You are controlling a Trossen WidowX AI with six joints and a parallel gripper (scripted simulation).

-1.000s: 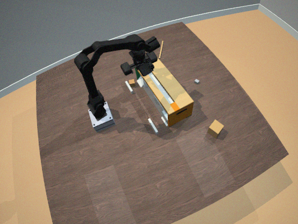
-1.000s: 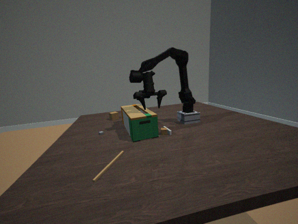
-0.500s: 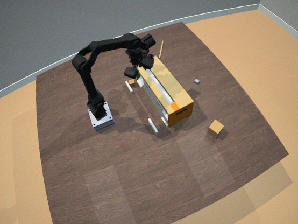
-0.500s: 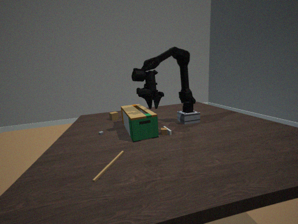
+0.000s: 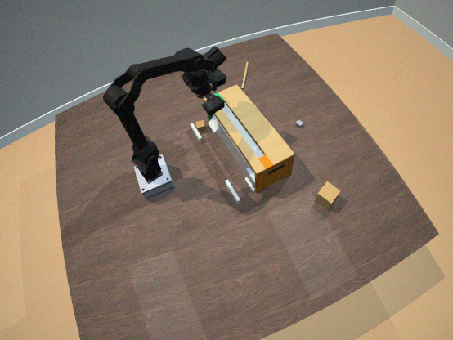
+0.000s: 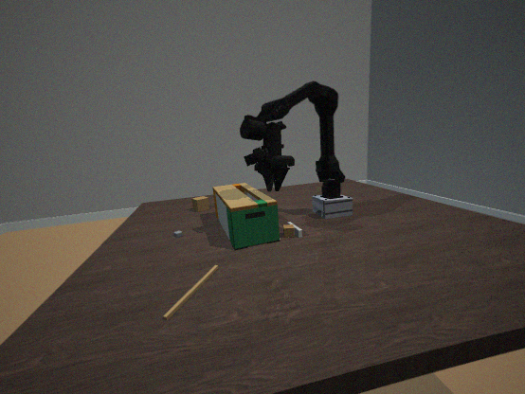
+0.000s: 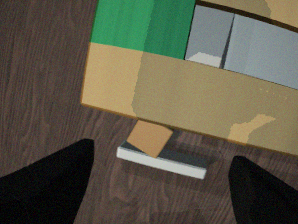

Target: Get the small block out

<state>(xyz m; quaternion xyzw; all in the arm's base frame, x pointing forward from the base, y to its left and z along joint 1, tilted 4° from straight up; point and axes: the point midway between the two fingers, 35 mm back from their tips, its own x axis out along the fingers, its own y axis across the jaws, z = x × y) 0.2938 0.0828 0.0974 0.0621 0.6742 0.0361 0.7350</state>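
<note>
The small tan block is 3 cm behind my gripper tip, 3 cm to the left of it and 13 cm below it. Round my gripper tip: thin wooden stick: 29 cm ahead, 18 cm to the left, 15 cm below; long tan box: 3 cm ahead, 15 cm to the right, 9 cm below.
</note>
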